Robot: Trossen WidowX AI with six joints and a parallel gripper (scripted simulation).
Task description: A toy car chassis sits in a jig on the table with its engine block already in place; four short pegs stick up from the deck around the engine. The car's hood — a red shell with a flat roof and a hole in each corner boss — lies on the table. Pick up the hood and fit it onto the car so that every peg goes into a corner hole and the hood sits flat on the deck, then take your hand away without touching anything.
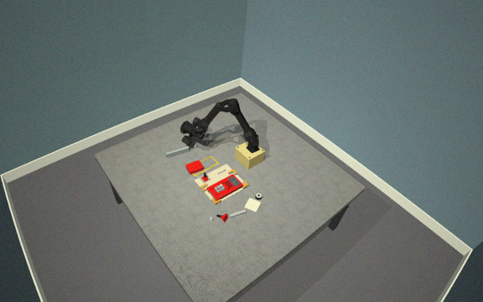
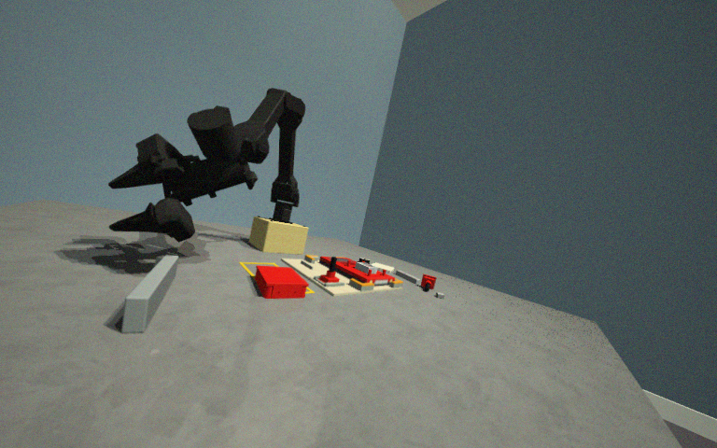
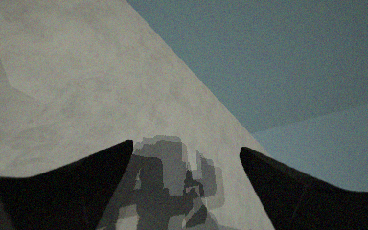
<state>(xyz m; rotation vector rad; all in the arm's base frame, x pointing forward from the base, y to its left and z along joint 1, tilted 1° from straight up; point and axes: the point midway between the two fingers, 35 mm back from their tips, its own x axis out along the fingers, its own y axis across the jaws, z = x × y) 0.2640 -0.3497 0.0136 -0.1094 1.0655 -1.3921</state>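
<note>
The red hood lies 110 mm ahead of my gripper tip, 260 mm to the left of it and 70 mm below it. From my gripper tip the other things lie so: grey engine block 80 mm ahead, 500 mm to the left, 70 mm below; then grey bar 140 mm ahead, 80 mm to the left, 70 mm below; then black wheel 100 mm behind, 660 mm to the left, 80 mm below.
</note>
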